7 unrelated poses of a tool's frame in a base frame.
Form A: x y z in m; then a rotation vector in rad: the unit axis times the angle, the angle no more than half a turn.
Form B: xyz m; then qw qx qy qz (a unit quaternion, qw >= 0). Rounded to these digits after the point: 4 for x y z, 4 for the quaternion.
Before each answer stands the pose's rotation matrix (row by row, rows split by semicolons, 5 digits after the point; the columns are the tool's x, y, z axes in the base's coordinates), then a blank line. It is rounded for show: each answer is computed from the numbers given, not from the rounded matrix.
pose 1, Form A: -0.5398, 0.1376, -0.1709, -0.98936, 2.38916, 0.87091
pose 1, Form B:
-0.66405 -0.73636 0.12967; -0.48017 0.55293 0.68096; -0.57313 0.38992 -0.72075

-0.5398, 0.1376, -0.1709, 0.2050, -0.3549, 0.8570, 0.3124
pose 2, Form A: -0.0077, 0.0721, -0.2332, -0.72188, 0.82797, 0.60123
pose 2, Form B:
0.54143 -0.71775 0.43783; 0.19419 0.61344 0.76549; -0.81802 -0.32944 0.47151

-0.0077, 0.0721, -0.2332, 0.8103, -0.3378, 0.3875, 0.2814
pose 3, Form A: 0.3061, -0.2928, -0.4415, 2.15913, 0.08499, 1.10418
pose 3, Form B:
0.63444 -0.24364 0.73357; 0.35303 -0.75293 -0.55540; 0.68764 0.61134 -0.39168

0.3061, -0.2928, -0.4415, 0.3499, 0.8335, 0.0328, 0.4263
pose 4, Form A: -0.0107, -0.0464, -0.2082, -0.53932, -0.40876, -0.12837
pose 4, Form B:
0.91179 0.22439 -0.34393; -0.01252 0.85231 0.52289; 0.41047 -0.47246 0.77994

-0.0107, -0.0464, -0.2082, 0.9413, -0.2644, -0.2004, -0.0629
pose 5, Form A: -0.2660, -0.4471, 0.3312, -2.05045, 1.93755, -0.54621
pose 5, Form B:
0.03593 -0.89477 0.44508; -0.99549 -0.07118 -0.06272; 0.08780 -0.44082 -0.89329

-0.2660, -0.4471, 0.3312, 0.1337, -0.7072, 0.6682, -0.1884
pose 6, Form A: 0.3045, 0.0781, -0.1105, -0.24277, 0.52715, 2.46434
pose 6, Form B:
-0.80301 -0.59381 -0.05060; 0.52115 -0.74085 0.42373; -0.28910 0.31389 0.90438

0.3045, 0.0781, -0.1105, 0.3002, -0.0915, 0.1986, 0.9285
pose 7, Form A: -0.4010, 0.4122, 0.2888, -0.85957, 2.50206, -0.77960
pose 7, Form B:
-0.74015 -0.43915 0.50924; -0.65069 0.65881 -0.37760; -0.16967 -0.61084 -0.77336

-0.4010, 0.4122, 0.2888, 0.1906, -0.3059, 0.8905, -0.2775
